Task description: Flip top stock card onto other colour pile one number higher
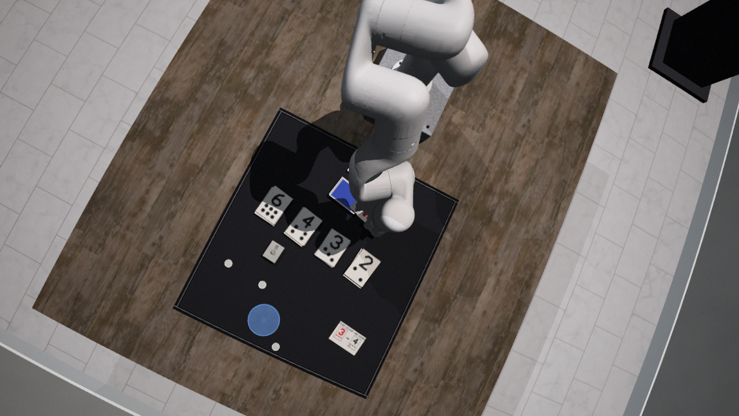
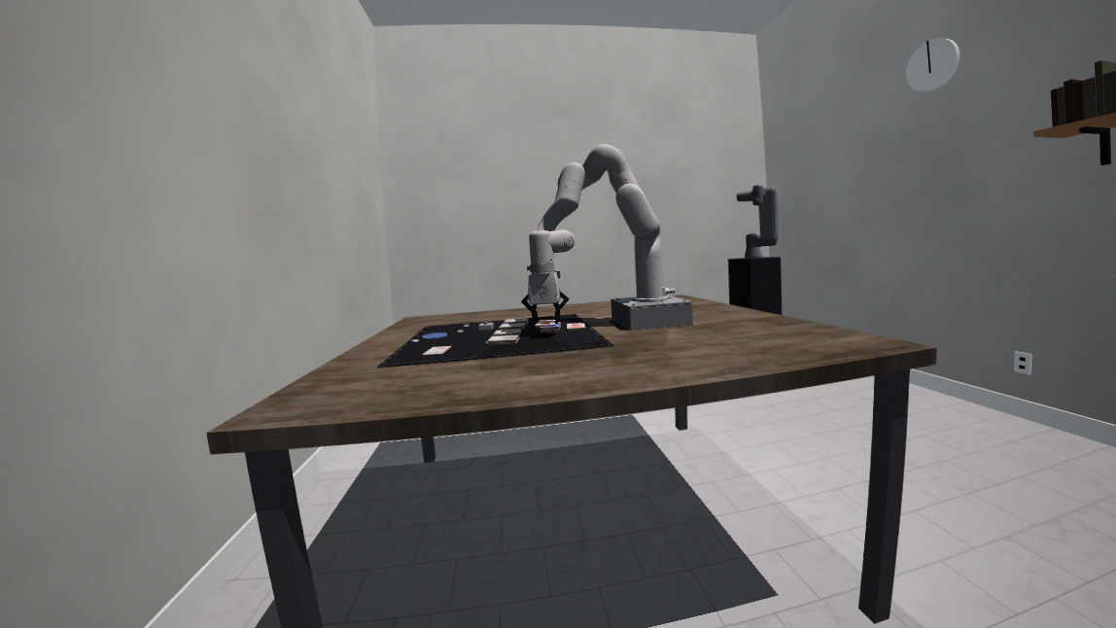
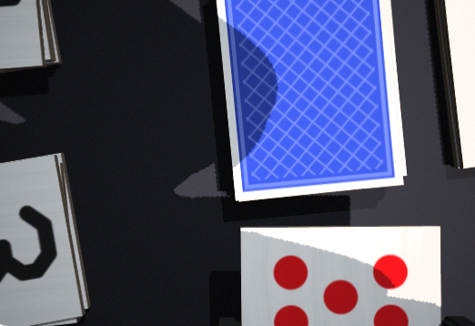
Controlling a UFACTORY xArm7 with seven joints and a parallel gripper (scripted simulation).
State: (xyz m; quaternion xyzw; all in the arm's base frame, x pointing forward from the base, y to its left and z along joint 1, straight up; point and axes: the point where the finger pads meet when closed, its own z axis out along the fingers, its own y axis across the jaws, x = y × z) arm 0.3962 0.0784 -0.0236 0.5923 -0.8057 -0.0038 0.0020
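The black 4 card is 110 mm ahead of my hand, 170 mm to the right of it and 40 mm below it. Also, from my hand: black 3 card 130 mm ahead, 70 mm to the right, 50 mm below; black 2 card 140 mm ahead, 30 mm to the left, 50 mm below; black mat 150 mm ahead, 90 mm to the right, 70 mm below.
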